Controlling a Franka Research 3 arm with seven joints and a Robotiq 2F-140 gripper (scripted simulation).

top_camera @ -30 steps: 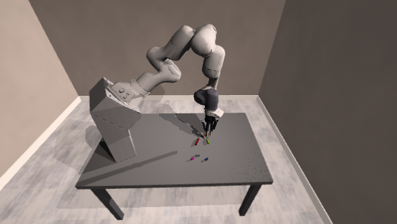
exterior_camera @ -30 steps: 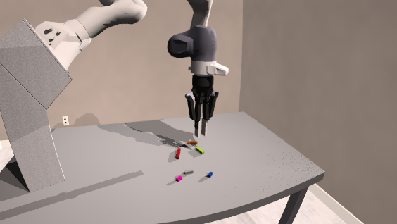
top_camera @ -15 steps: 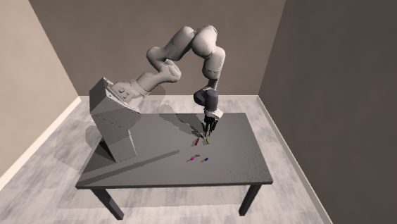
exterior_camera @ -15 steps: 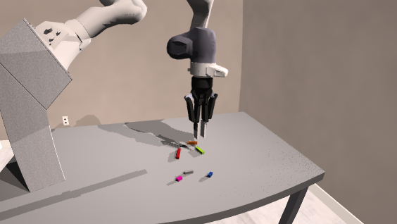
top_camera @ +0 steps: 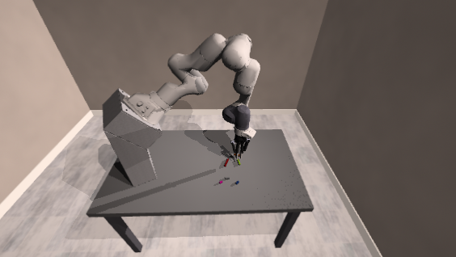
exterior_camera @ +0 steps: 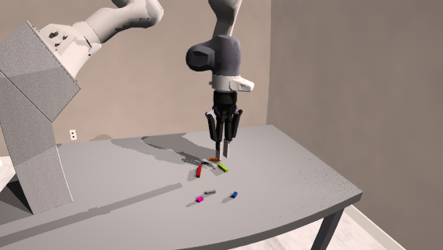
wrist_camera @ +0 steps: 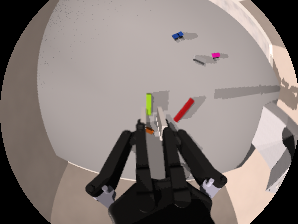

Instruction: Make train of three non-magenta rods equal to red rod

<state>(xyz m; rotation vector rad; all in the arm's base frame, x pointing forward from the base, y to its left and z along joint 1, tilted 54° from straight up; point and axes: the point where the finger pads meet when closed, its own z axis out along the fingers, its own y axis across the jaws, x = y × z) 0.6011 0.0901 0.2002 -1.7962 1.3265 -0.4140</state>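
The lime rod lies 70 mm below my hand. Also, from my hand: grey rod (30 mm behind, 160 mm to the right, 70 mm below); orange rod (30 mm behind, 60 mm to the left, 70 mm below); red rod (80 mm behind, 30 mm to the right, 70 mm below).
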